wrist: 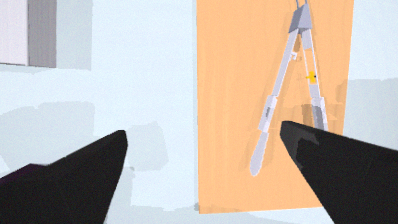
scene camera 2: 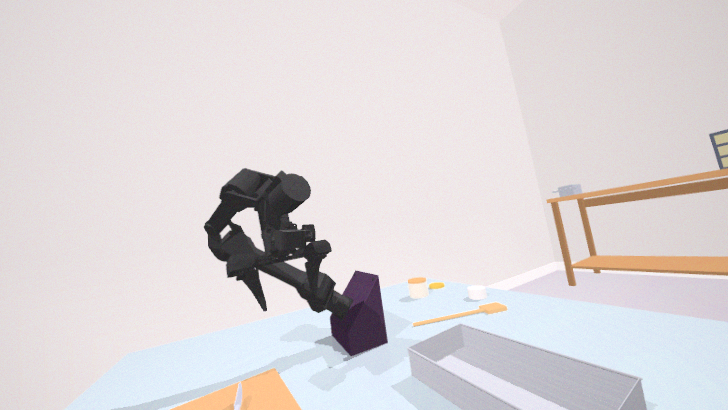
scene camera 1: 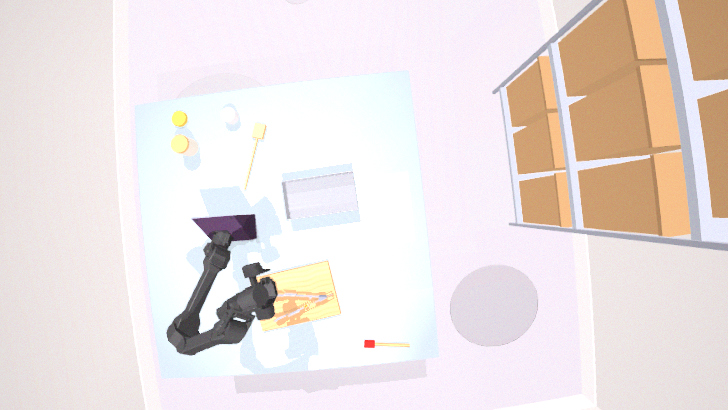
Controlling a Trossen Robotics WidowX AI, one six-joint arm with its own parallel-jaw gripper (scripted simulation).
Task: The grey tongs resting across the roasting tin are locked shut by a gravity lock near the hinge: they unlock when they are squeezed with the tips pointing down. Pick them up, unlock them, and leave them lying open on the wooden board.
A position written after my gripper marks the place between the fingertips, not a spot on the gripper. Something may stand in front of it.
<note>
My gripper [scene camera 2: 291, 303] is open and holds nothing. Also in view: a roasting tin [scene camera 2: 464, 360].
My gripper also shows in the wrist view [wrist: 206, 132] and in scene camera 1 [scene camera 1: 273, 281].
</note>
